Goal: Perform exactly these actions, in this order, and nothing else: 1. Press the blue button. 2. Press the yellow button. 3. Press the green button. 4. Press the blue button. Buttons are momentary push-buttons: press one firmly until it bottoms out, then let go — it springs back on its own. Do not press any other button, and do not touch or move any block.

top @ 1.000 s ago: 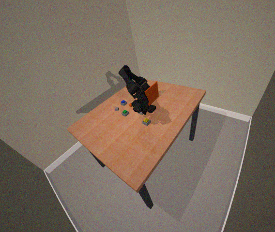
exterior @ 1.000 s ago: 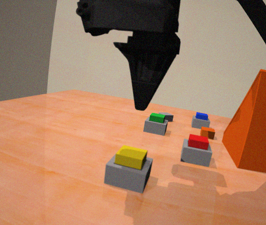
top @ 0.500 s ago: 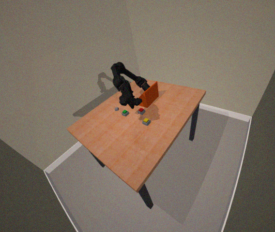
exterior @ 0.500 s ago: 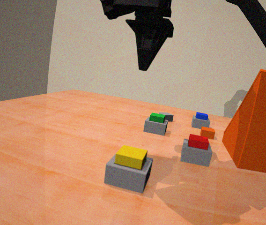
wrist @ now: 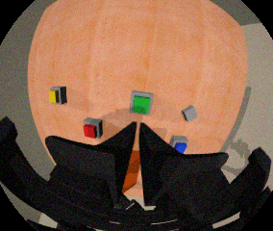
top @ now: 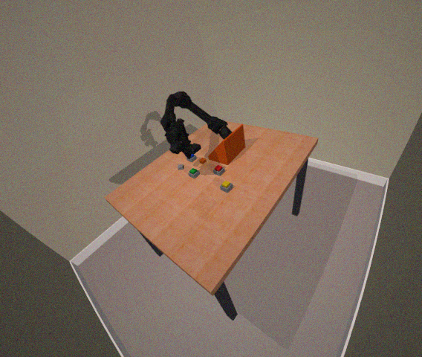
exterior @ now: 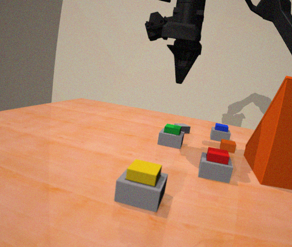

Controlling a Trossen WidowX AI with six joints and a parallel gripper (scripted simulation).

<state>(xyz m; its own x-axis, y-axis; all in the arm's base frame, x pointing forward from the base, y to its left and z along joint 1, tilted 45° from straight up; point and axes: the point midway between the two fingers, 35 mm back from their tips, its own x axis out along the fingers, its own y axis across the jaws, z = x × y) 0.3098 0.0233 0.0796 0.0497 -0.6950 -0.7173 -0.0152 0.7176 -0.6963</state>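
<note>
Right now my gripper tip is 10 mm to the left of the green button and 100 mm above it. From my gripper tip the other things lie so: small grey block (10 mm behind, 140 mm to the right, 120 mm below); red button (90 mm behind, 120 mm to the left, 100 mm below); small orange block (130 mm behind, 50 mm to the right, 120 mm below).
</note>
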